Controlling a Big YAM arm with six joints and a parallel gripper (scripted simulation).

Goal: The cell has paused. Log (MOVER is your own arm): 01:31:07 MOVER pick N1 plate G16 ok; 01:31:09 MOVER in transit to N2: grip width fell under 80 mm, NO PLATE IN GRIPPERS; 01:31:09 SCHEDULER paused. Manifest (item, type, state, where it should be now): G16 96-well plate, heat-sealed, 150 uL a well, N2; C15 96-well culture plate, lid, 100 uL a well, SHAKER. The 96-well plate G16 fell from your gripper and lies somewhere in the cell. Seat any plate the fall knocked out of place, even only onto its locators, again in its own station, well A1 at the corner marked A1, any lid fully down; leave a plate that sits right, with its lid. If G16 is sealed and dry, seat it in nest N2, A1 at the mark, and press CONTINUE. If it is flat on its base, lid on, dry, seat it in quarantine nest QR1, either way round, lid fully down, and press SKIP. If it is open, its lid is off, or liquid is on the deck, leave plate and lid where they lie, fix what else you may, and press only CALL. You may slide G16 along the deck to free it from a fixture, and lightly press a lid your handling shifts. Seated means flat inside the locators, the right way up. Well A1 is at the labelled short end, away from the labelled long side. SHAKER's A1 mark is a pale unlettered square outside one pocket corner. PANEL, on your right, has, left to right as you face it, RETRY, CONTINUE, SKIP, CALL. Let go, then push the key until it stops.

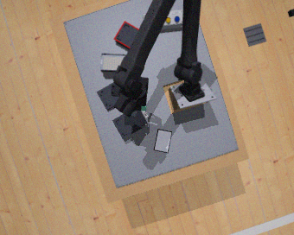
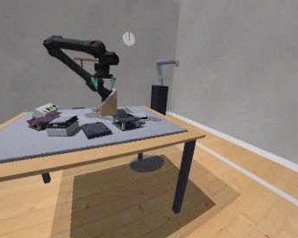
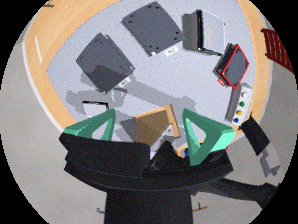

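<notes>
My gripper is now 240 mm to the left of the lidded plate, 160 mm above it and 80 mm short of it. From my hand the other things lie so: red-framed nest: 350 mm to the right, 190 mm below, 70 mm behind; plate G16: 270 mm to the left, 220 mm below, 30 mm behind.
</notes>
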